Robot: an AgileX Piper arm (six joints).
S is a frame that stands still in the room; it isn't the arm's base.
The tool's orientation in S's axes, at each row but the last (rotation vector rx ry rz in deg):
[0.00, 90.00, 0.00]
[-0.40, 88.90, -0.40]
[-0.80, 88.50, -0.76]
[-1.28, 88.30, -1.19]
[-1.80, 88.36, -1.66]
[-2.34, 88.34, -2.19]
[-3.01, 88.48, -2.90]
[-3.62, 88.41, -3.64]
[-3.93, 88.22, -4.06]
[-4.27, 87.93, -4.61]
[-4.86, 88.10, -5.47]
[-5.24, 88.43, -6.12]
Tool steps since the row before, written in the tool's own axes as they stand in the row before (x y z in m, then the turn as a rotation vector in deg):
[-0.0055, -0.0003, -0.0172, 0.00, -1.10, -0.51]
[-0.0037, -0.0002, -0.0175, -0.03, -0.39, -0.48]
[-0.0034, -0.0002, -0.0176, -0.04, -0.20, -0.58]
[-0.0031, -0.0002, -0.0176, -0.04, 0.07, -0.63]
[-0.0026, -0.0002, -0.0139, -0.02, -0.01, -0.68]
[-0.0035, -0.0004, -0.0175, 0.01, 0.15, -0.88]
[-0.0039, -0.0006, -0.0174, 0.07, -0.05, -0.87]
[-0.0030, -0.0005, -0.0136, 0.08, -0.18, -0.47]
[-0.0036, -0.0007, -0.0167, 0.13, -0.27, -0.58]
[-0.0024, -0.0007, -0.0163, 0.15, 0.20, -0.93]
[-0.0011, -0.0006, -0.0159, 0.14, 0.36, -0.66]
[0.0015, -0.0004, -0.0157, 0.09, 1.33, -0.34]
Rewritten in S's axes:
[-0.0172, -0.0003, 0.0055, -0.51, -1.10, 0.00]
[-0.0176, -0.0002, 0.0034, -0.48, -0.39, 0.02]
[-0.0177, -0.0002, 0.0029, -0.58, -0.20, 0.03]
[-0.0177, -0.0001, 0.0026, -0.63, 0.07, 0.02]
[-0.0140, -0.0001, 0.0022, -0.68, -0.01, 0.00]
[-0.0176, -0.0003, 0.0030, -0.88, 0.15, -0.04]
[-0.0175, -0.0004, 0.0035, -0.87, -0.06, -0.09]
[-0.0137, -0.0003, 0.0027, -0.47, -0.19, -0.08]
[-0.0168, -0.0004, 0.0031, -0.58, -0.28, -0.12]
[-0.0164, -0.0004, 0.0019, -0.92, 0.19, -0.20]
[-0.0159, -0.0004, 0.0007, -0.65, 0.34, -0.20]
[-0.0157, -0.0005, -0.0018, -0.32, 1.31, -0.27]

